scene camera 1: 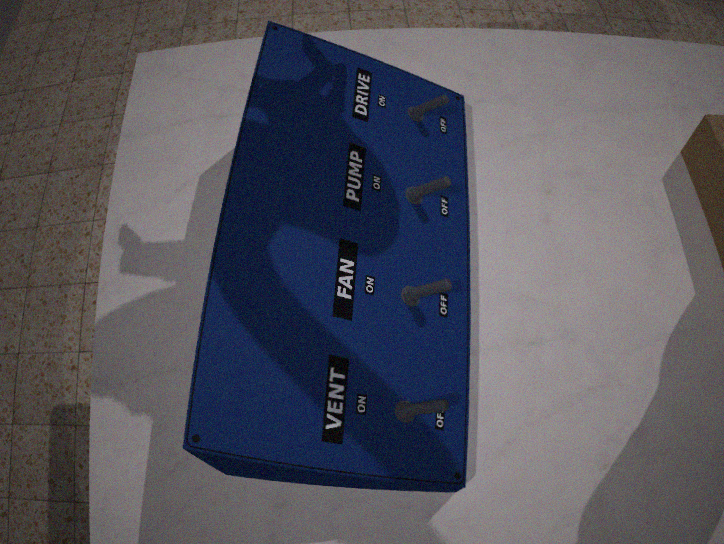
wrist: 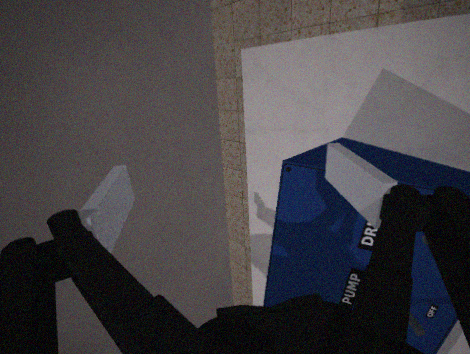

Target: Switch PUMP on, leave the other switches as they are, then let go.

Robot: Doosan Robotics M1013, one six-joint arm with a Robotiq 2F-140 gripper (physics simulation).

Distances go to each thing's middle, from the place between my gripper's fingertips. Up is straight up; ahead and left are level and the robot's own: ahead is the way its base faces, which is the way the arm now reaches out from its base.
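My hand's 27 cm above the blue switch panel (scene camera 1: pixel 310 346), and it's 2 cm past the panel and 31 cm to the right of it.
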